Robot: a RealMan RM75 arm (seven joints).
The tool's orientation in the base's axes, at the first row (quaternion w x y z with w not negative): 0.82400 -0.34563 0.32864 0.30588
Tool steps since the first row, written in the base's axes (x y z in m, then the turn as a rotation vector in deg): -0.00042 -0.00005 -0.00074 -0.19 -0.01 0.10; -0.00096 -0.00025 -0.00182 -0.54 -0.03 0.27; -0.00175 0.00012 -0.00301 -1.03 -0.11 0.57; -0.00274 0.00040 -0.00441 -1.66 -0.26 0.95; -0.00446 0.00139 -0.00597 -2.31 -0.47 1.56; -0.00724 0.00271 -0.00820 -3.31 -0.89 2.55; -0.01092 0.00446 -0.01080 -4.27 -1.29 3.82; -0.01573 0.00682 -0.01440 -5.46 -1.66 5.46
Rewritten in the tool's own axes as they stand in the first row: 0.00029 0.00055 -0.00058 -0.19 0.10 -0.02; 0.00073 0.00123 -0.00150 -0.53 0.28 -0.05; 0.00126 0.00246 -0.00213 -1.07 0.48 -0.11; 0.00180 0.00386 -0.00300 -1.78 0.71 -0.23; 0.00222 0.00626 -0.00366 -2.68 0.84 -0.27; 0.00260 0.00987 -0.00477 -4.14 0.97 -0.39; 0.00285 0.01453 -0.00606 -5.78 0.97 -0.32; 0.00334 0.02072 -0.00779 -7.83 1.03 -0.11
